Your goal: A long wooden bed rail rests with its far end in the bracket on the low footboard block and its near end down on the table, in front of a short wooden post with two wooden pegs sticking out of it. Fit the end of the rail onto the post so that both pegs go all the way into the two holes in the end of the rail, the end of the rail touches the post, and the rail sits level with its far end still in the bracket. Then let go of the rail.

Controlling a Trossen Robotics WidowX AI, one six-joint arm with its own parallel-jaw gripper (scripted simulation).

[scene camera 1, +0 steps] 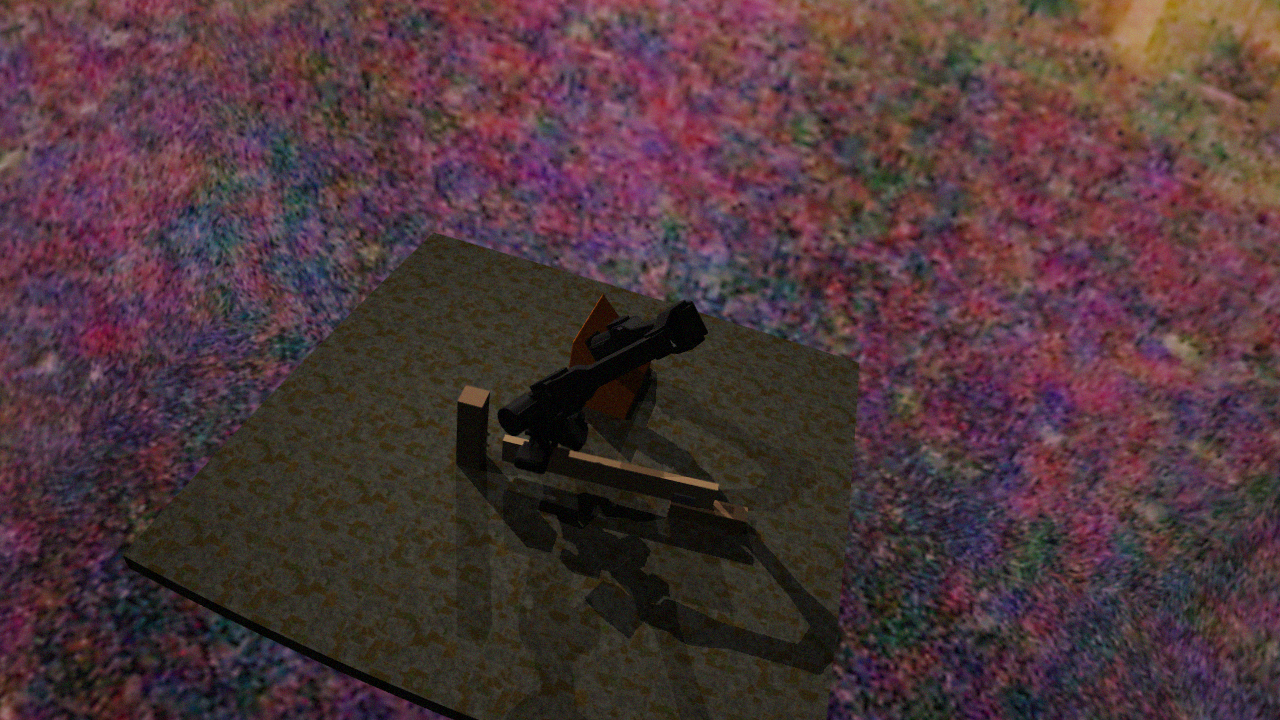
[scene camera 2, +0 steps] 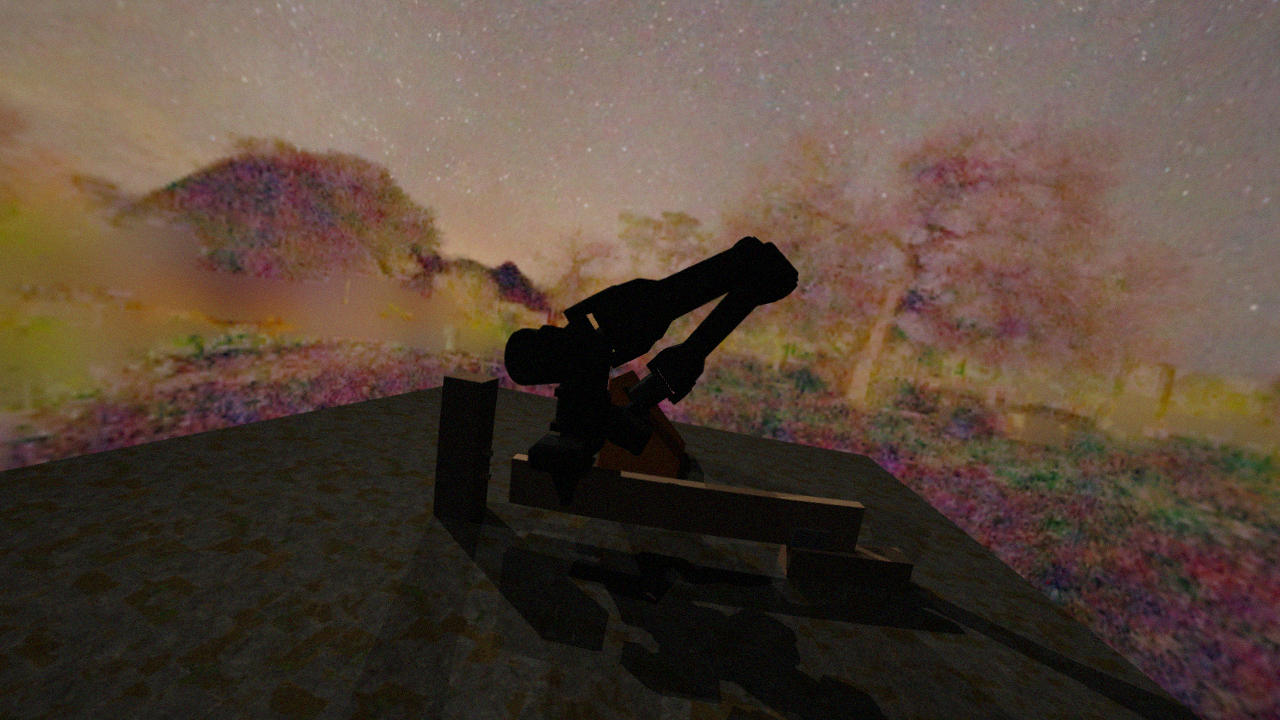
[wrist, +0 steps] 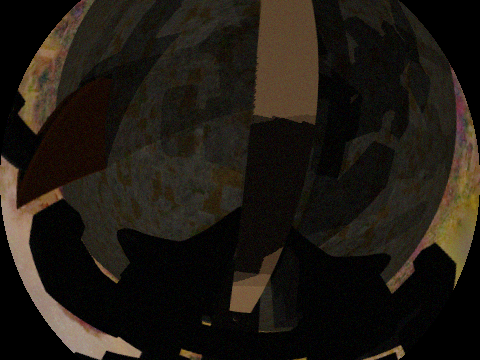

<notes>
The pictures show: the gripper, a wooden bed rail and a wooden post.
The gripper is seen too in the wrist view.
</notes>
